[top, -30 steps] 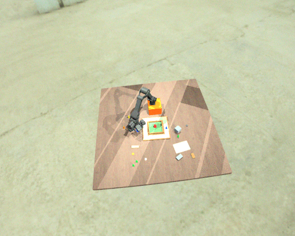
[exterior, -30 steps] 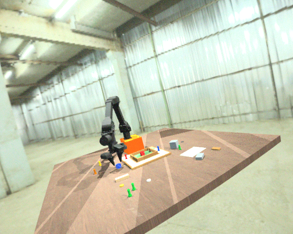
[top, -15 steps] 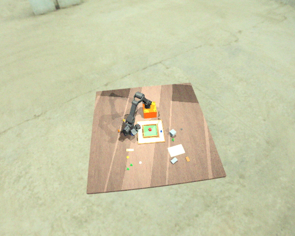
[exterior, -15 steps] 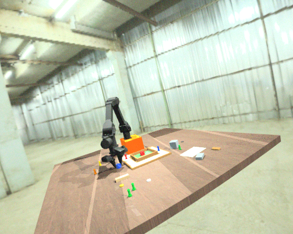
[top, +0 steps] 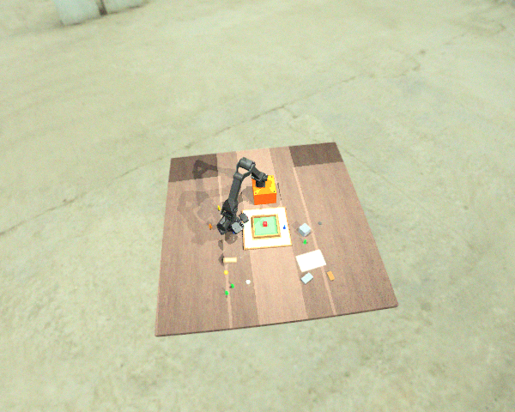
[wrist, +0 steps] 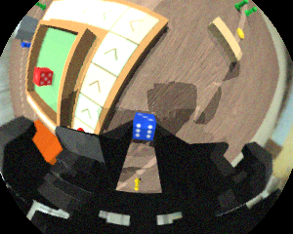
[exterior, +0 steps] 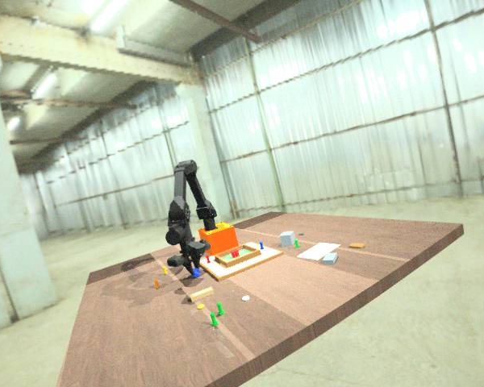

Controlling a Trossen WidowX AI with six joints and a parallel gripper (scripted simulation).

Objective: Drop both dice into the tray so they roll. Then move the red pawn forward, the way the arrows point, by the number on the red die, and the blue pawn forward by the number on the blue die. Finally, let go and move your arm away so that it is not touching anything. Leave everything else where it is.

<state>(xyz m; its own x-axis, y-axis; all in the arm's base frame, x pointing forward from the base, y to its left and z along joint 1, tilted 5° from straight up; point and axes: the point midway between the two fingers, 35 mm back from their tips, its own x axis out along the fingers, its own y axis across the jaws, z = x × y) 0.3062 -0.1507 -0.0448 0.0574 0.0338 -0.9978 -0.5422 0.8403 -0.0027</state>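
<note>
Now: the red pawn 9 cm behind my gripper tip, 7 cm to the left of it and 1 cm above it. Round my gripper tip: orange pawn (16 cm to the right, 3 cm behind); yellow pawn (17 cm behind, 12 cm to the right); wooden block (20 cm ahead, 1 cm to the right, 1 cm below).
</note>
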